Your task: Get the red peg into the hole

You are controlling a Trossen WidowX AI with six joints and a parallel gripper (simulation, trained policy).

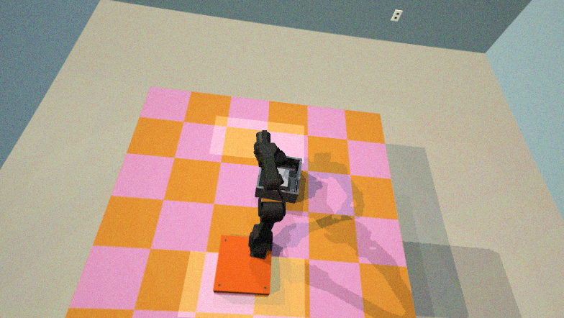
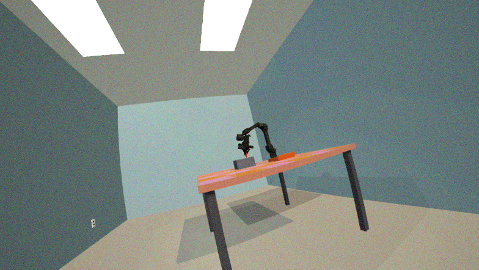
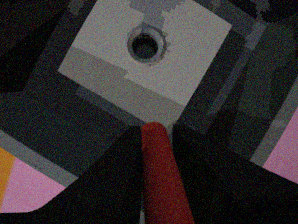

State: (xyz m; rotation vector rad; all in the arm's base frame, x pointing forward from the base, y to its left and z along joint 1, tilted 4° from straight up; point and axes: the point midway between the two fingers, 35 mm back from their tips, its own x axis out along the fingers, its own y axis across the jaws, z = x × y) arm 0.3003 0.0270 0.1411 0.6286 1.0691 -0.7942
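My gripper tip is now 2 cm below the red peg, 1 cm to the right of it and 1 cm past it. The rest, counted from my gripper tip: light plate (8 cm below, 4 cm to the right, 3 cm ahead); then grey box (10 cm below, 4 cm to the right, 3 cm ahead).
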